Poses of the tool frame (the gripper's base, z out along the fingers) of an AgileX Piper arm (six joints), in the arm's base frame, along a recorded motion.
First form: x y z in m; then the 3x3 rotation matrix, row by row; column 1 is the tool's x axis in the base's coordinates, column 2 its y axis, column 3 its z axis. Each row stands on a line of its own.
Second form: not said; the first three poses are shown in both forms.
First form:
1:
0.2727 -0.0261 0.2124
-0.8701 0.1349 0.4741
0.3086 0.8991 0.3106
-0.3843 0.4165 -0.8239
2:
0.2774 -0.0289 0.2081
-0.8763 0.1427 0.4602
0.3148 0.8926 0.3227
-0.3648 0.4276 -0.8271
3:
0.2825 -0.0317 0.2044
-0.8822 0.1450 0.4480
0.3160 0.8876 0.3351
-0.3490 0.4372 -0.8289
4:
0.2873 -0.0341 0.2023
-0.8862 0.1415 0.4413
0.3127 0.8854 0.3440
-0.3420 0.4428 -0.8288
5:
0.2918 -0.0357 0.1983
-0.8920 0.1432 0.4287
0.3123 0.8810 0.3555
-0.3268 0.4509 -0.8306
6:
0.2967 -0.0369 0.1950
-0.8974 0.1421 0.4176
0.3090 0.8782 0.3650
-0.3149 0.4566 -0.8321
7:
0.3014 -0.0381 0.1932
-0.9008 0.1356 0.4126
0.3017 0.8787 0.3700
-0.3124 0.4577 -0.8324
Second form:
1:
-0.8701 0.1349 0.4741 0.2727
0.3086 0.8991 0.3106 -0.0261
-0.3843 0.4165 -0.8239 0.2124
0 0 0 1

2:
-0.8763 0.1427 0.4602 0.2774
0.3148 0.8926 0.3227 -0.0289
-0.3648 0.4276 -0.8271 0.2081
0 0 0 1

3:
-0.8822 0.1450 0.4480 0.2825
0.3160 0.8876 0.3351 -0.0317
-0.3490 0.4372 -0.8289 0.2044
0 0 0 1

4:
-0.8862 0.1415 0.4413 0.2873
0.3127 0.8854 0.3440 -0.0341
-0.3420 0.4428 -0.8288 0.2023
0 0 0 1

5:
-0.8920 0.1432 0.4287 0.2918
0.3123 0.8810 0.3555 -0.0357
-0.3268 0.4509 -0.8306 0.1983
0 0 0 1

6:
-0.8974 0.1421 0.4176 0.2967
0.3090 0.8782 0.3650 -0.0369
-0.3149 0.4566 -0.8321 0.1950
0 0 0 1

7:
-0.9008 0.1356 0.4126 0.3014
0.3017 0.8787 0.3700 -0.0381
-0.3124 0.4577 -0.8324 0.1932
0 0 0 1

